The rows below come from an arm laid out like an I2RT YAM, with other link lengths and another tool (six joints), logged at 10 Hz.
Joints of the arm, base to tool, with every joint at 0 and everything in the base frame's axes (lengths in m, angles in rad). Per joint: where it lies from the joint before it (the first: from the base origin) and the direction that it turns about. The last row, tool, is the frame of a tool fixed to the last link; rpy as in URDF.
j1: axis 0 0 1 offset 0 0 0.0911
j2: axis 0 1 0 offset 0.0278 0.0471 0.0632
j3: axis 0 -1 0 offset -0.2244 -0.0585 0
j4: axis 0 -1 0 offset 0.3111 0.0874 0.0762
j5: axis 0 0 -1 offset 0.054 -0.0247 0.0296
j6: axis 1 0 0 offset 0.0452 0 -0.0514
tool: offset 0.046 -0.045 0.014 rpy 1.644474 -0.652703 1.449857
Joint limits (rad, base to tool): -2.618..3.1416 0..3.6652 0..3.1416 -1.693..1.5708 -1.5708..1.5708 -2.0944..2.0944
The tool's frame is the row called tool.
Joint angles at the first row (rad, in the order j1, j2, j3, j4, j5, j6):
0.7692, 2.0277, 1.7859, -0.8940, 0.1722, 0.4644
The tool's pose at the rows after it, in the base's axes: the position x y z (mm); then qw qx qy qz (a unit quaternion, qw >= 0):
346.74, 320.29, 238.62, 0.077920, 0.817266, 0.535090, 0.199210
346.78, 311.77, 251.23, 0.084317, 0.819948, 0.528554, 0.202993
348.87, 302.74, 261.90, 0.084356, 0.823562, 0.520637, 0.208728
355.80, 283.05, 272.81, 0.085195, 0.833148, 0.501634, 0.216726
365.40, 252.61, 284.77, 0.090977, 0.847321, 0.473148, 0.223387
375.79, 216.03, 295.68, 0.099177, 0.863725, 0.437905, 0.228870
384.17, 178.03, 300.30, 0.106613, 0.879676, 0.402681, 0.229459
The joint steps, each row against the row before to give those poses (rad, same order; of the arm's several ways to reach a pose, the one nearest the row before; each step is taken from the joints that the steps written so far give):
0.0000, -0.0420, 0.0007, -0.0179, 0.0115, -0.0003
-0.0110, -0.0285, 0.0001, -0.0214, 0.0122, -0.0012
-0.0176, -0.0271, -0.0020, -0.0114, -0.0015, -0.0011
-0.0431, -0.0446, -0.0225, -0.0012, -0.0046, -0.0008
-0.0667, -0.0573, -0.0335, -0.0034, -0.0015, -0.0034
-0.0828, -0.0572, -0.0347, -0.0027, -0.0019, -0.0046
-0.0885, -0.0526, -0.0455, 0.0039, -0.0077, -0.0076

